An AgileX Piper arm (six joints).
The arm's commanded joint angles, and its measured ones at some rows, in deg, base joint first. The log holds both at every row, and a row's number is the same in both.
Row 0, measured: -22.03, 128.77, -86.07, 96.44, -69.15, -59.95
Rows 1 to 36, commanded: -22.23, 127.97, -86.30, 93.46, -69.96, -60.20; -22.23, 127.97, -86.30, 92.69, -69.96, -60.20; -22.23, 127.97, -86.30, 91.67, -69.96, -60.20; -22.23, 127.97, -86.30, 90.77, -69.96, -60.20; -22.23, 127.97, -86.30, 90.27, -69.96, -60.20; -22.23, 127.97, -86.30, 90.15, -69.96, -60.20; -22.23, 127.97, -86.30, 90.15, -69.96, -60.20; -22.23, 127.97, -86.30, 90.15, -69.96, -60.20; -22.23, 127.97, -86.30, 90.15, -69.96, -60.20; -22.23, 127.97, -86.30, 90.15, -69.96, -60.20; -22.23, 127.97, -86.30, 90.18, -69.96, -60.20; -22.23, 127.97, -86.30, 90.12, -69.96, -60.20; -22.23, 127.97, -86.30, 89.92, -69.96, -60.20; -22.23, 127.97, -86.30, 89.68, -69.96, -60.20; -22.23, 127.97, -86.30, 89.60, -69.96, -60.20; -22.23, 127.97, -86.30, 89.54, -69.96, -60.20; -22.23, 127.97, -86.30, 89.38, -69.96, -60.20; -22.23, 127.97, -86.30, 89.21, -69.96, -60.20; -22.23, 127.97, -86.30, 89.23, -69.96, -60.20; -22.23, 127.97, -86.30, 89.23, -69.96, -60.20; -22.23, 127.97, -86.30, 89.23, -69.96, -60.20; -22.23, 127.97, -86.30, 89.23, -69.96, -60.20; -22.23, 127.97, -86.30, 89.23, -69.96, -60.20; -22.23, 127.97, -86.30, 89.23, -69.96, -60.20; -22.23, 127.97, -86.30, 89.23, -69.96, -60.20; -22.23, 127.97, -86.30, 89.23, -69.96, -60.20; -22.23, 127.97, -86.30, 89.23, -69.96, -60.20; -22.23, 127.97, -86.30, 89.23, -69.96, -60.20; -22.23, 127.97, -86.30, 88.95, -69.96, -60.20; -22.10, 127.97, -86.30, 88.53, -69.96, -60.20; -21.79, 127.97, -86.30, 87.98, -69.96, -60.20; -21.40, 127.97, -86.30, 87.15, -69.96, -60.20; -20.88, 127.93, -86.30, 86.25, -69.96, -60.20; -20.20, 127.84, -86.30, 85.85, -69.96, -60.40; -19.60, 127.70, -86.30, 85.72, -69.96, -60.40; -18.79, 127.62, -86.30, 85.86, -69.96, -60.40
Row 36, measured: -21.29, 128.64, -86.07, 87.92, -70.22, -60.23
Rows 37 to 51, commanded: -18.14, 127.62, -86.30, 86.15, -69.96, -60.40; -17.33, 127.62, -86.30, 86.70, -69.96, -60.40; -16.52, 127.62, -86.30, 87.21, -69.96, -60.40; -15.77, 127.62, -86.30, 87.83, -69.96, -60.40; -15.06, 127.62, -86.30, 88.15, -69.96, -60.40; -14.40, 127.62, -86.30, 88.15, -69.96, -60.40; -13.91, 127.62, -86.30, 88.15, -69.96, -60.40; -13.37, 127.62, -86.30, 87.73, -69.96, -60.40; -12.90, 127.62, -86.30, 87.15, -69.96, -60.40; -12.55, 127.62, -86.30, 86.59, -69.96, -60.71; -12.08, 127.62, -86.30, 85.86, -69.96, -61.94; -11.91, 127.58, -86.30, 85.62, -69.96, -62.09; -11.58, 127.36, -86.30, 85.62, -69.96, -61.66; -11.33, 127.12, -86.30, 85.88, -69.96, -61.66; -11.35, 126.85, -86.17, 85.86, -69.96, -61.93
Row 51, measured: -12.03, 128.29, -86.07, 86.96, -70.08, -61.04
